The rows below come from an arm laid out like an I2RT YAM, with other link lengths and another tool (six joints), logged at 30 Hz.
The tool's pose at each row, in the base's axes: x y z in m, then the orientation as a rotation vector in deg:
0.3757, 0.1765, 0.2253, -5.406, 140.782, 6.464
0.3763, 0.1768, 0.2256, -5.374, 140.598, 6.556
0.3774, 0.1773, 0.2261, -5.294, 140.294, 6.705
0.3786, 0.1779, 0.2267, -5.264, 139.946, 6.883
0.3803, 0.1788, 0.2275, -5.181, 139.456, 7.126
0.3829, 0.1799, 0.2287, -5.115, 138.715, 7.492
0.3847, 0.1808, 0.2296, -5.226, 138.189, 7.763
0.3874, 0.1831, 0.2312, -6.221, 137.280, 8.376
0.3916, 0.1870, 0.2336, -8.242, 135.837, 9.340
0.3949, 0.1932, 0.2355, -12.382, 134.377, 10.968
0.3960, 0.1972, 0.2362, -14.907, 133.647, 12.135
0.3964, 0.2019, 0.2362, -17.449, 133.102, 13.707
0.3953, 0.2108, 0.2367, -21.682, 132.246, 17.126
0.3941, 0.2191, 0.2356, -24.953, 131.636, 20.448
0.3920, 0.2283, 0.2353, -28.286, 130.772, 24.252
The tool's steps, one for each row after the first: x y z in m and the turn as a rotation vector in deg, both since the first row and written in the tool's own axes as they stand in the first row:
-0.0007, 0.0003, 0.0002, -0.059, -0.185, 0.035
-0.0019, 0.0007, 0.0005, -0.148, -0.492, 0.113
-0.0032, 0.0012, 0.0009, -0.271, -0.839, 0.159
-0.0050, 0.0020, 0.0014, -0.429, -1.331, 0.252
-0.0079, 0.0029, 0.0022, -0.683, -2.070, 0.350
-0.0099, 0.0036, 0.0027, -0.914, -2.584, 0.308
-0.0130, 0.0058, 0.0034, -1.630, -3.417, -0.313
-0.0180, 0.0094, 0.0046, -2.886, -4.690, -1.630
-0.0220, 0.0153, 0.0059, -5.203, -5.729, -4.341
-0.0234, 0.0192, 0.0064, -6.751, -6.143, -5.942
-0.0239, 0.0239, 0.0072, -8.603, -6.310, -7.435
-0.0237, 0.0328, 0.0070, -12.287, -6.377, -9.697
-0.0224, 0.0411, 0.0080, -15.636, -6.211, -11.249
-0.0210, 0.0505, 0.0079, -19.377, -6.114, -12.734

